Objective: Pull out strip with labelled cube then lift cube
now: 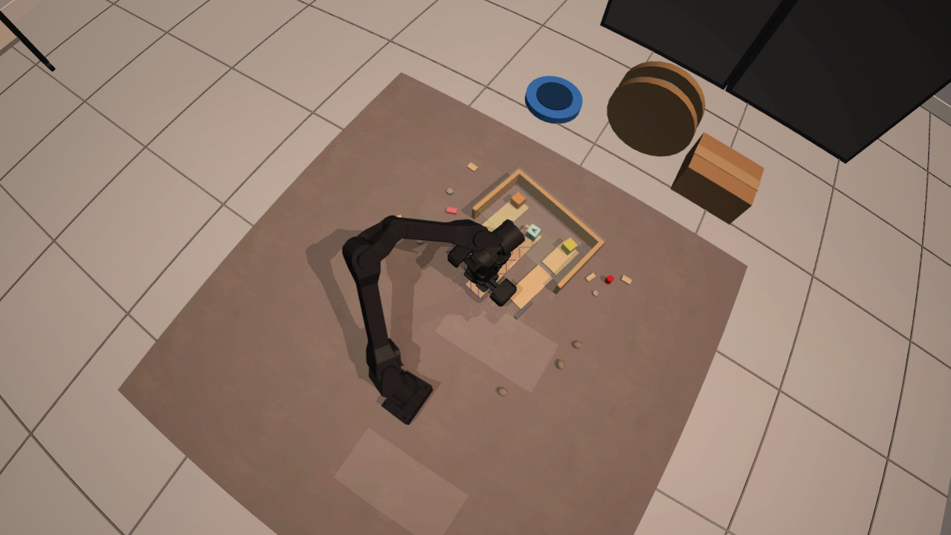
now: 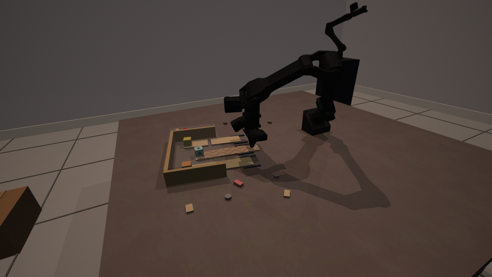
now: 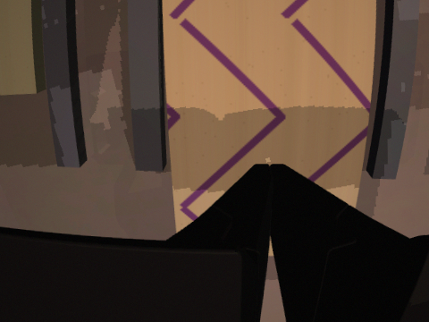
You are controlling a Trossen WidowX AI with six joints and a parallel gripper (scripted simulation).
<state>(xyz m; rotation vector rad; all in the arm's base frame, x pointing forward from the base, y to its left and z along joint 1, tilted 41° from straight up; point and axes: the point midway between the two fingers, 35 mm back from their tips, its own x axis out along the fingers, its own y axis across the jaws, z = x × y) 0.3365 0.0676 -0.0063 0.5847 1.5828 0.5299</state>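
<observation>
My gripper tip is 210 mm short of the pale teal labelled cube, 20 mm to the left of it and 20 mm below it.
</observation>
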